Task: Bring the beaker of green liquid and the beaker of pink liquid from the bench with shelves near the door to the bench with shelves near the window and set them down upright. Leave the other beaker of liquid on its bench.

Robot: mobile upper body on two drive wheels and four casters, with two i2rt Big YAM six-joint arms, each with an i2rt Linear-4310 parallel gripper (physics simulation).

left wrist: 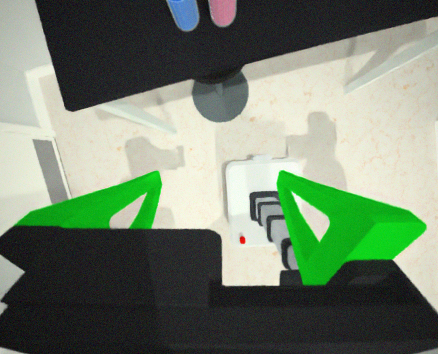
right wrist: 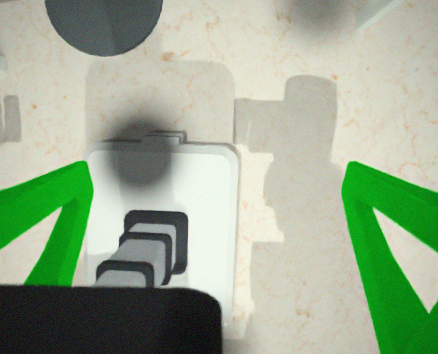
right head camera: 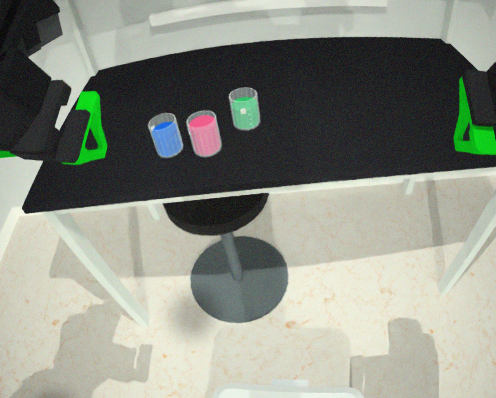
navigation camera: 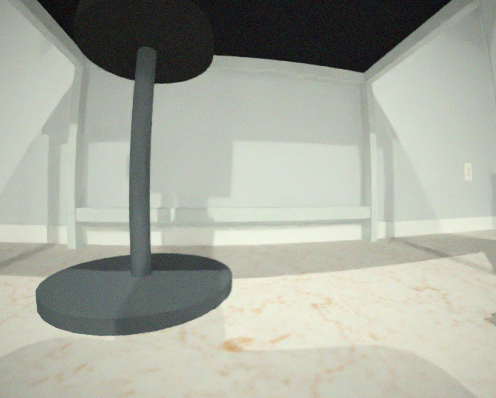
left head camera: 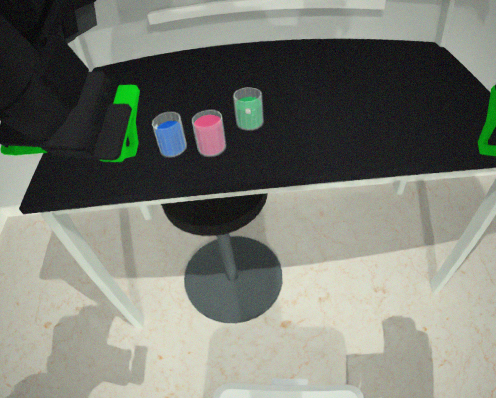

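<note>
The beaker of green liquid [left head camera: 248, 112] [right head camera: 245, 112] stands upright on the black-topped bench [left head camera: 350, 125] [right head camera: 350, 125] [left wrist: 125, 60]. The beaker of pink liquid [left head camera: 210, 136] [right head camera: 205, 136] [left wrist: 223, 11] stands nearer the front edge, left of the green one. The beaker of blue liquid [left head camera: 170, 137] [right head camera: 166, 138] [left wrist: 185, 15] stands close to its left. My left gripper [left wrist: 219, 177] is open and empty, left of the blue beaker in the head views. My right gripper [right wrist: 217, 175] is open and empty, far right of the beakers; one finger shows at the right edge of the left head view.
A round stool [left head camera: 215, 217] [right head camera: 215, 217] [left wrist: 220, 102] [right wrist: 105, 27] [navigation camera: 135, 300] stands partly under the bench's front edge. White bench legs [left head camera: 95, 270] [right head camera: 100, 270] stand at both sides. A white shelf edge [left head camera: 265, 12] [right head camera: 265, 12] runs behind. My white base [left wrist: 250, 170] [right wrist: 205, 190] is below the grippers.
</note>
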